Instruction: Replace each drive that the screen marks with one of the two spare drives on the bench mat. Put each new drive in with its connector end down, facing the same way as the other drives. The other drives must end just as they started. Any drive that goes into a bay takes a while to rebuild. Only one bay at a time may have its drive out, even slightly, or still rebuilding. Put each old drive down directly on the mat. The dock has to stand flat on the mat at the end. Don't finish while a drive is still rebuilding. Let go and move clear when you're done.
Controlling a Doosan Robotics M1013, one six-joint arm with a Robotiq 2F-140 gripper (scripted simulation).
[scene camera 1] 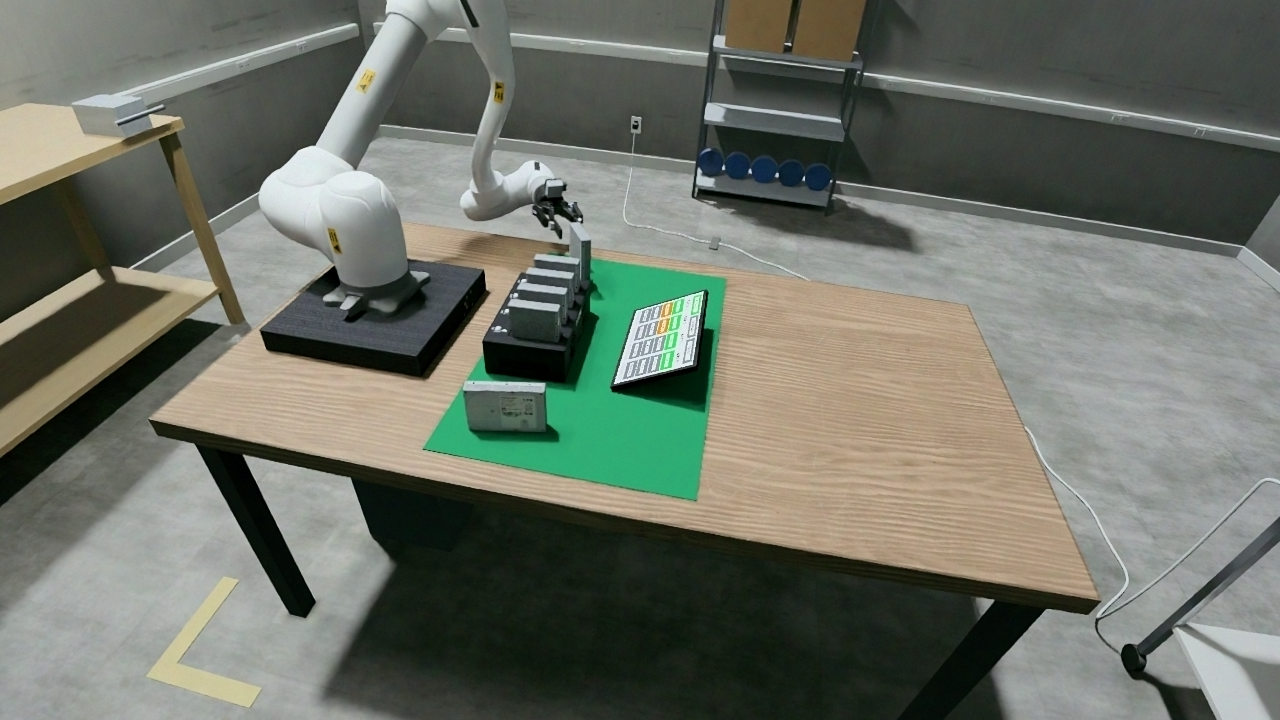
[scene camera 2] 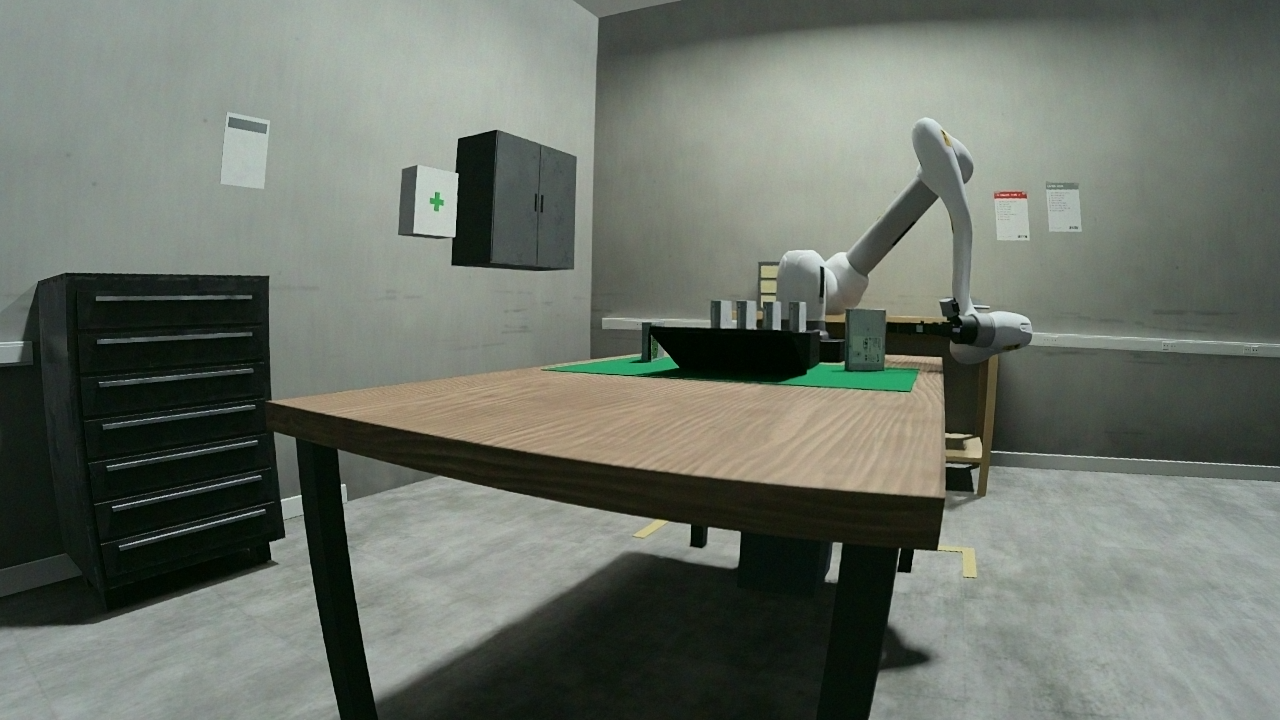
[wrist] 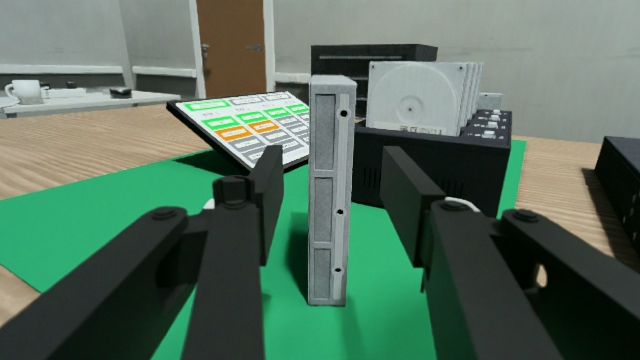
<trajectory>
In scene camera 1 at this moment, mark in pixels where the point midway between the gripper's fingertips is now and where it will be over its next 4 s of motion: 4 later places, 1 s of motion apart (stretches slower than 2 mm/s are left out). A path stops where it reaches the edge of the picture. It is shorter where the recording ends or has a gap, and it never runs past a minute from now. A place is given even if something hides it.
The gripper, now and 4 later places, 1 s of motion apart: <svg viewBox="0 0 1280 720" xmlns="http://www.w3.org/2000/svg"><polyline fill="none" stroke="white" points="571,233 571,230 571,205 571,187 570,191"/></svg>
</trajectory>
